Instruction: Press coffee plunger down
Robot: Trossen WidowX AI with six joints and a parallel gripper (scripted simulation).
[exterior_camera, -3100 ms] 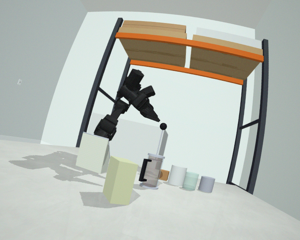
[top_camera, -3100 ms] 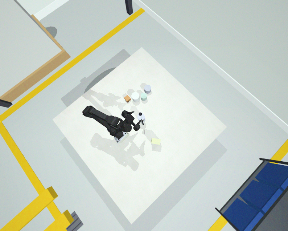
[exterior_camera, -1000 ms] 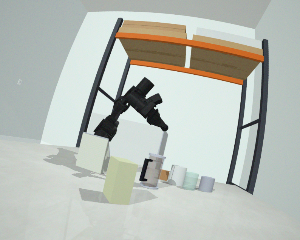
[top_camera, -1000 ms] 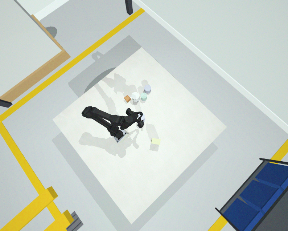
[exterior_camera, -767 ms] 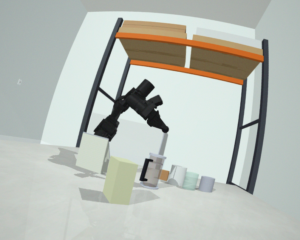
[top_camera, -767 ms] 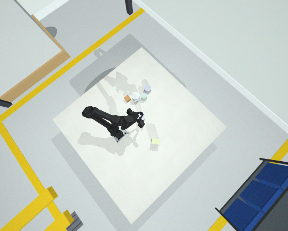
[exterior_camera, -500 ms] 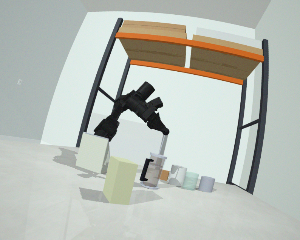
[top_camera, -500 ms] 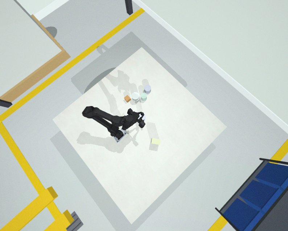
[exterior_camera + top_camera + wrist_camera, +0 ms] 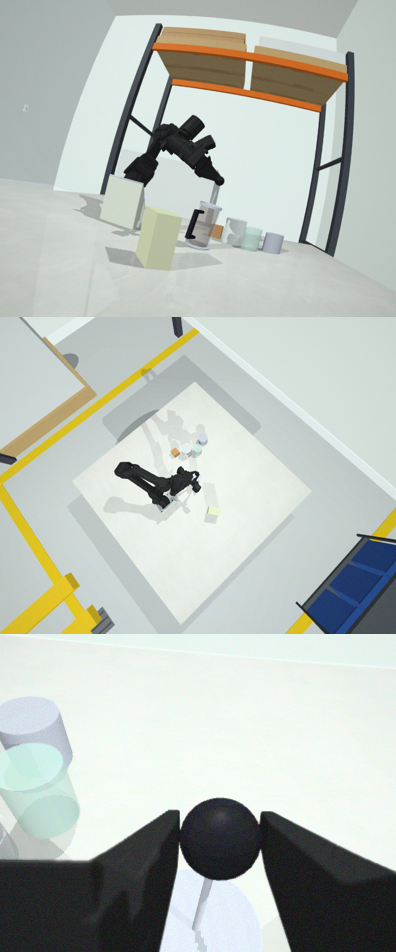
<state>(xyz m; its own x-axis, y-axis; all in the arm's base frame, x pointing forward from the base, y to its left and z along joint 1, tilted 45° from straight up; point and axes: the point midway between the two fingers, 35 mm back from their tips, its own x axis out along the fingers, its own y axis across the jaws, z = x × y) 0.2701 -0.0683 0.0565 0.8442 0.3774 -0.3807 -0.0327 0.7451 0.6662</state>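
My gripper tip is 2 cm past the coffee press, 1 cm to the left of it and 11 cm above it. The rest, counted from my gripper tip: pale yellow box: 8 cm behind, 25 cm to the right, 16 cm below; small block: 27 cm to the left, 19 cm below.
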